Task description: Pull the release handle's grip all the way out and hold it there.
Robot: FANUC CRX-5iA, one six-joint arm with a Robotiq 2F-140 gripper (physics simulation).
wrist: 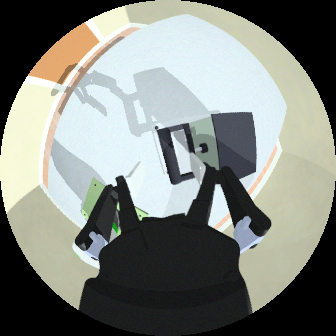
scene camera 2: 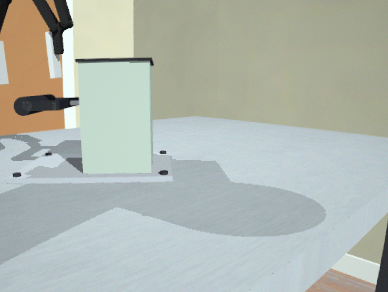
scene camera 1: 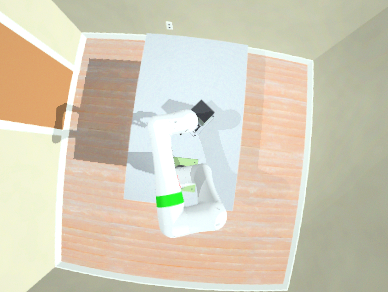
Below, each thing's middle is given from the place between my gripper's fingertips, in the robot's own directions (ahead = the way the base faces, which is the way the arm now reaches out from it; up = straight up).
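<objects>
Light base plate (wrist: 178, 137): my hand is 100 mm short of it, 40 mm to the left of it and 140 mm above it.
</objects>
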